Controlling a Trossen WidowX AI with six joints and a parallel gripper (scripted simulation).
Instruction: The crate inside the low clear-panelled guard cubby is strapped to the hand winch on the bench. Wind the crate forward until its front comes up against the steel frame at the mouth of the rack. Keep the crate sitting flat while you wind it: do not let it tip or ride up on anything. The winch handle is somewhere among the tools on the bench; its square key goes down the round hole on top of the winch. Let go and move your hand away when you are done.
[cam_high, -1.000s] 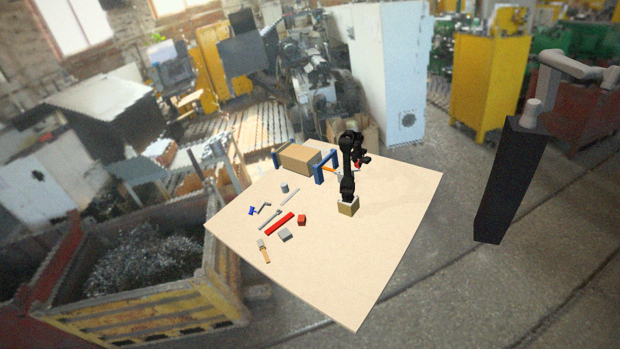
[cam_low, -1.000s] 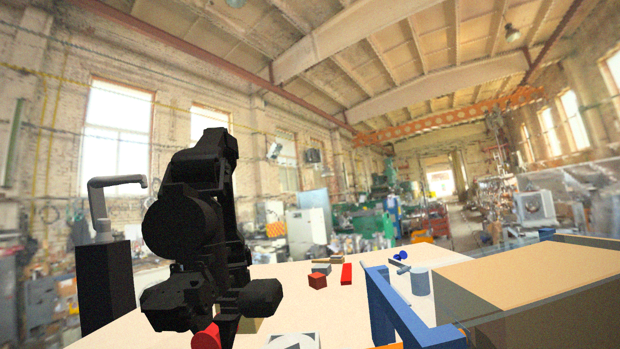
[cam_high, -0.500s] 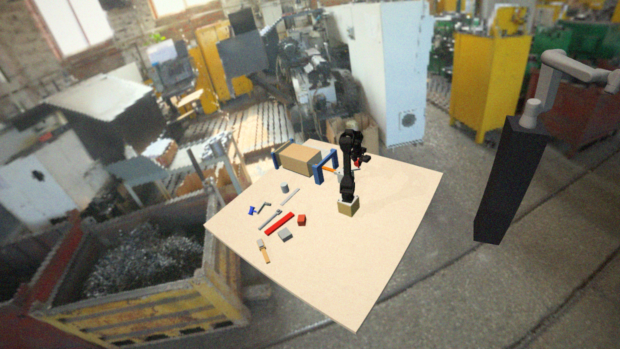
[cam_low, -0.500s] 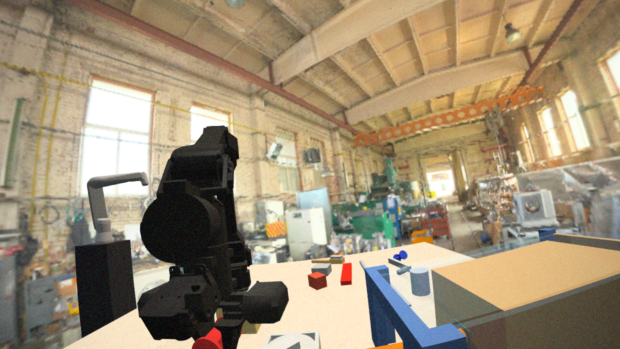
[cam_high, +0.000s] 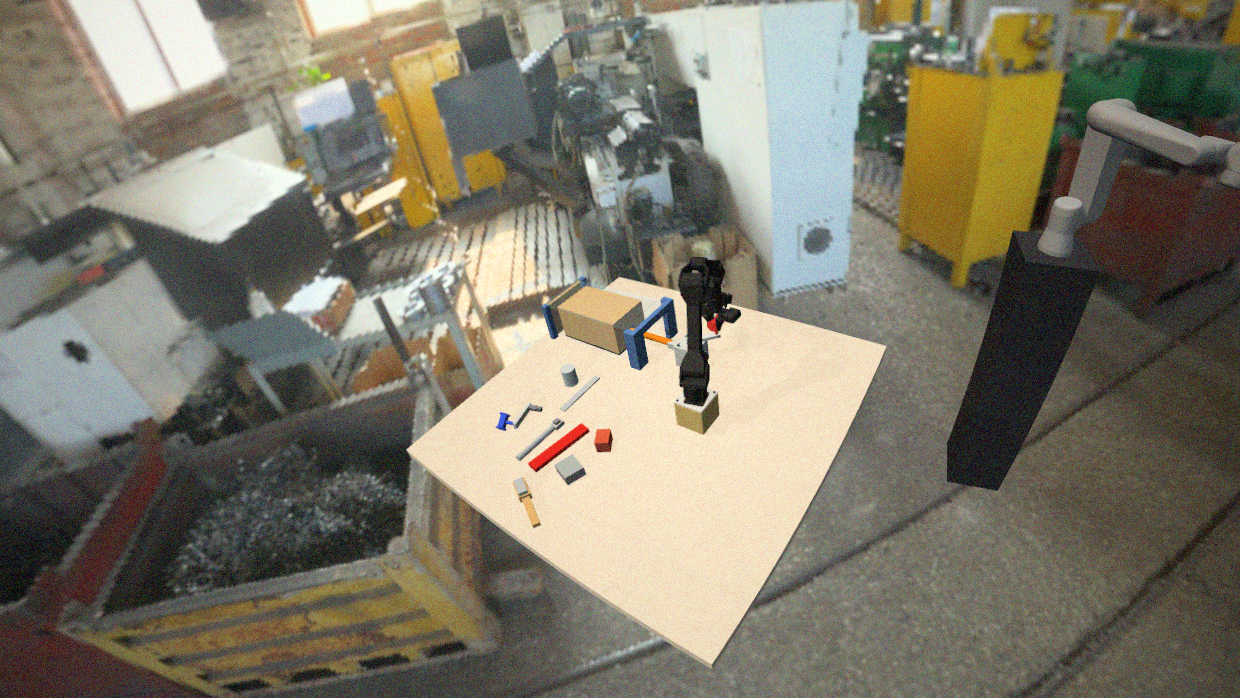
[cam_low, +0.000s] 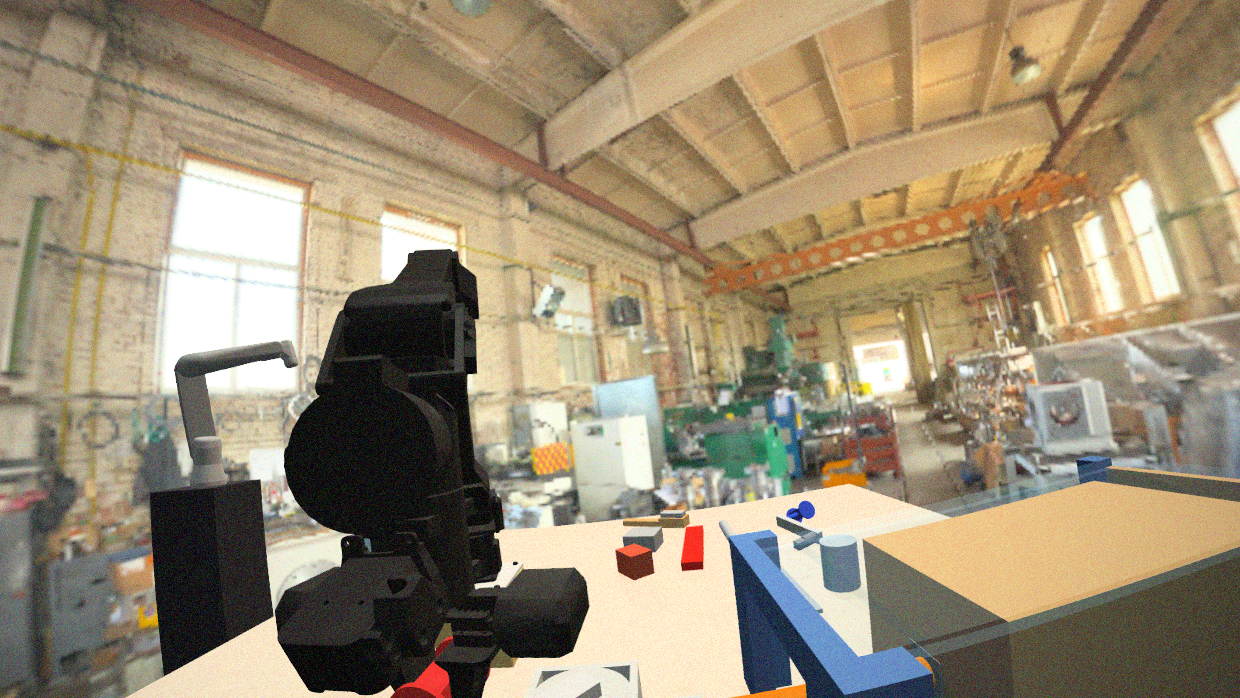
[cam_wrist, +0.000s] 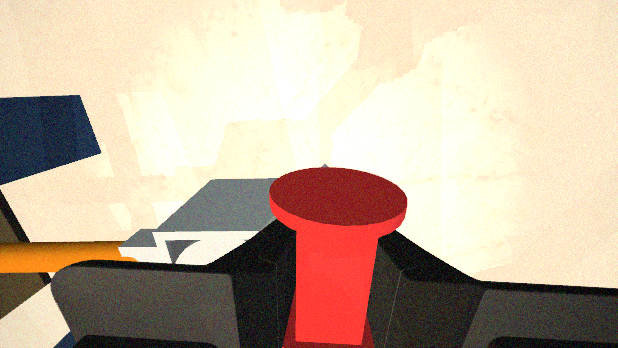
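The red-knobbed winch handle lies 30 mm ahead of my gripper tip, 20 mm to the left of it and 10 mm below it. Round my gripper tip: red knob 20 mm above; blue steel frame 240 mm ahead, 30 mm to the left, 10 mm below; grey winch 70 mm ahead, 50 mm to the left, 80 mm below.
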